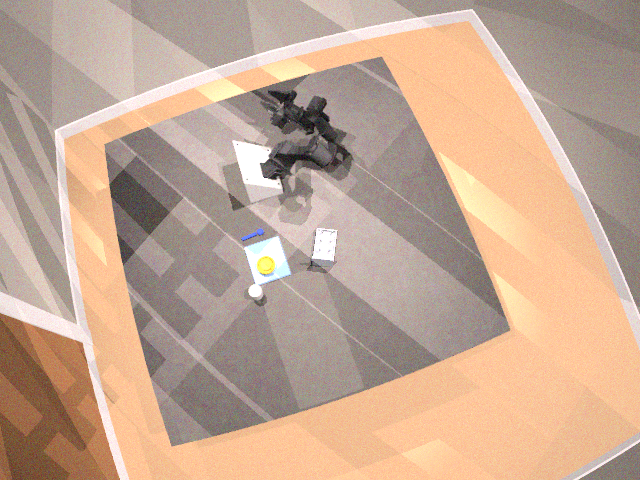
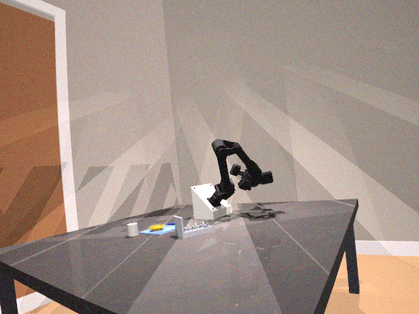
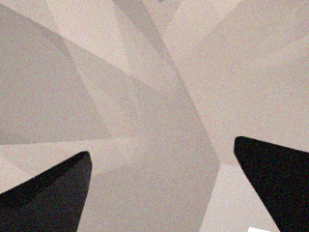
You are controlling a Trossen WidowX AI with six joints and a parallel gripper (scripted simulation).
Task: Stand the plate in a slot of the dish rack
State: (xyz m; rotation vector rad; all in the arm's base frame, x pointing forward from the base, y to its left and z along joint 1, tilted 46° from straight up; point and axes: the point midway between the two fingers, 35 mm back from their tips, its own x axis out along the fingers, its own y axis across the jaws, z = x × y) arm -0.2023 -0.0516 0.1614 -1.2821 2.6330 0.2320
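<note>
The yellow plate is 55 cm ahead of my gripper tip, 15 cm to the right of it and 22 cm below it. The rest, counted from my gripper tip: blue spoon 42 cm ahead, 16 cm to the right, 23 cm below; then mat 53 cm ahead, 14 cm to the right, 23 cm below; then dish rack 54 cm ahead, 7 cm to the left, 21 cm below.
</note>
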